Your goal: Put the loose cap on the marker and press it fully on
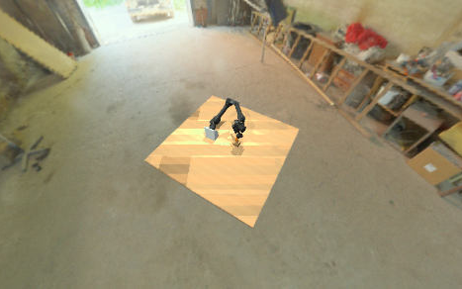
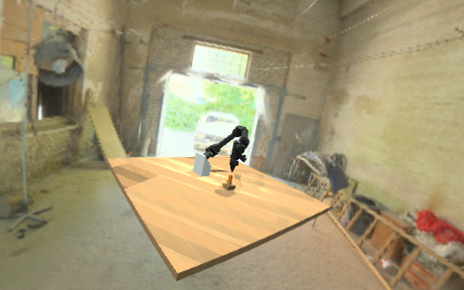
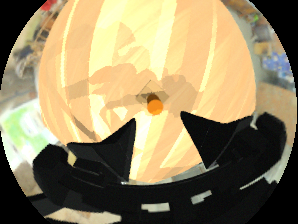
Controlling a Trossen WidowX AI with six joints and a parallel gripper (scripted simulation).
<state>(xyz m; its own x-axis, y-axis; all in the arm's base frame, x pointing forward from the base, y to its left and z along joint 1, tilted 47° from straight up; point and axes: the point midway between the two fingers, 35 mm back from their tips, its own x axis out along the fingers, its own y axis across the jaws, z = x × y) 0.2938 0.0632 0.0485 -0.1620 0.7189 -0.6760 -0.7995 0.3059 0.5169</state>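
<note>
Right now the orange cap is 60 mm below my gripper tip. Round my gripper tip: holder block: 120 mm below.
</note>
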